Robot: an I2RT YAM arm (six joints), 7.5 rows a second.
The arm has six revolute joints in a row. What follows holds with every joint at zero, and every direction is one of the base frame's. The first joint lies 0.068 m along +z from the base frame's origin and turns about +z. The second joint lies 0.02 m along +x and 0.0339 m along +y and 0.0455 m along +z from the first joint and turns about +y. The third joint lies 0.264 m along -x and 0.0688 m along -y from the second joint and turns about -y. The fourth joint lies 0.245 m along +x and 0.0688 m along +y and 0.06 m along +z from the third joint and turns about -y. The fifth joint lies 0.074 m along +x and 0.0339 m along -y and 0.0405 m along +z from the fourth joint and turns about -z. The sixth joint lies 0.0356 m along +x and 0.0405 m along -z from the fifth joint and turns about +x. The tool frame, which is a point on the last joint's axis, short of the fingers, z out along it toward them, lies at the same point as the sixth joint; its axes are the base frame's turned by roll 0, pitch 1.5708 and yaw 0 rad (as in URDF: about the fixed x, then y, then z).
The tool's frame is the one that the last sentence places.
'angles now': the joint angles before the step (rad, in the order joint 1, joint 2, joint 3, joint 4, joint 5, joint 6). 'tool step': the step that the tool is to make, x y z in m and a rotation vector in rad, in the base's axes. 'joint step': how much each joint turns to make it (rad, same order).
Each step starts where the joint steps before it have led.
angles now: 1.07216, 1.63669, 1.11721, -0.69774, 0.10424, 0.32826
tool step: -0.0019, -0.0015, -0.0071, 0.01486, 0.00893, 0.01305
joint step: 0.00097, -0.00359, -0.03451, 0.04029, -0.01823, -0.00610
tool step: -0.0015, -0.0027, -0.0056, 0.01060, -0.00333, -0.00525
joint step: 0.00009, -0.00796, -0.03360, 0.03605, -0.00007, 0.00577
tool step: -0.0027, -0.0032, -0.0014, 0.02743, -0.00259, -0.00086
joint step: 0.00170, -0.02158, -0.03272, 0.03596, -0.00904, 0.00646
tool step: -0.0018, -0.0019, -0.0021, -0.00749, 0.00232, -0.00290
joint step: 0.00263, -0.00400, -0.01162, -0.00044, 0.00352, 0.00454
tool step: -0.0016, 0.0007, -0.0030, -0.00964, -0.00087, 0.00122
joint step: 0.00650, 0.00639, -0.00472, 0.00277, 0.00690, 0.00290
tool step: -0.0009, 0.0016, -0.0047, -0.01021, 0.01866, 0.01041
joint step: 0.00348, 0.01609, -0.00001, -0.00146, -0.01347, -0.00218
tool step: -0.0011, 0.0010, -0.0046, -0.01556, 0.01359, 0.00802
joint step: 0.00400, 0.01475, -0.00068, -0.00450, -0.00594, -0.00210
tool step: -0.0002, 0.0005, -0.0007, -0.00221, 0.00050, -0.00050
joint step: 0.00147, 0.00313, 0.00071, 0.00011, 0.00120, 0.00166
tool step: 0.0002, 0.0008, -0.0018, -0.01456, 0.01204, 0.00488
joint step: 0.00000, 0.01167, 0.00777, -0.01435, -0.00537, -0.00332
